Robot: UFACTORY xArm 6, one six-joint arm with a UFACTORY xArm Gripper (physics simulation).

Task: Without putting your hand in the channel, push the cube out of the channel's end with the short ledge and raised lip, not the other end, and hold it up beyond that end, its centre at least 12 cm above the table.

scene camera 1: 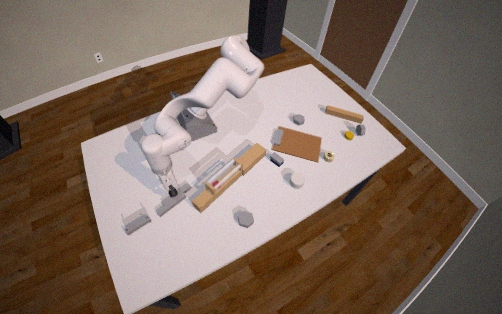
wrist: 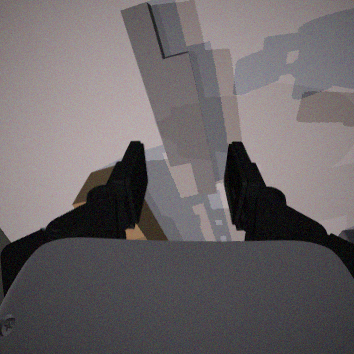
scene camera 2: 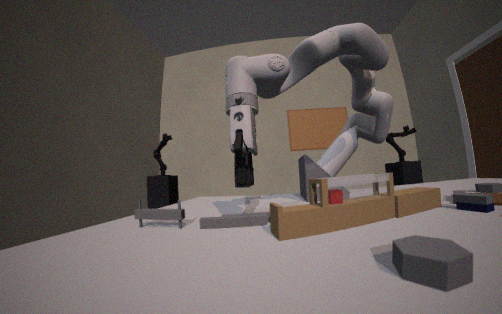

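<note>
The red cube (scene camera 1: 215,184) (scene camera 2: 335,196) sits inside the wooden channel (scene camera 1: 202,201) (scene camera 2: 300,222) (wrist: 95,182), under its clear cover, near the upright frame on the side towards my gripper. Which channel end has the short ledge and raised lip is too unclear to tell. A flat grey bar with a step in its outline (scene camera 1: 171,202) (scene camera 2: 235,221) (wrist: 160,90) lies on the table beside the channel's near-gripper end. My gripper (scene camera 1: 172,192) (scene camera 2: 244,185) (wrist: 185,161) is open and empty, pointing down above the grey bar, outside the channel. The cube does not show in the wrist view.
A grey stand with thin posts (scene camera 1: 136,223) (scene camera 2: 160,214) is beyond the bar. A grey hexagonal block (scene camera 1: 245,219) (scene camera 2: 432,262), a white cylinder (scene camera 1: 296,180) and a dark blue and grey block (scene camera 1: 276,159) (scene camera 2: 474,201) stand near the channel. A brown board (scene camera 1: 302,146) lies farther right.
</note>
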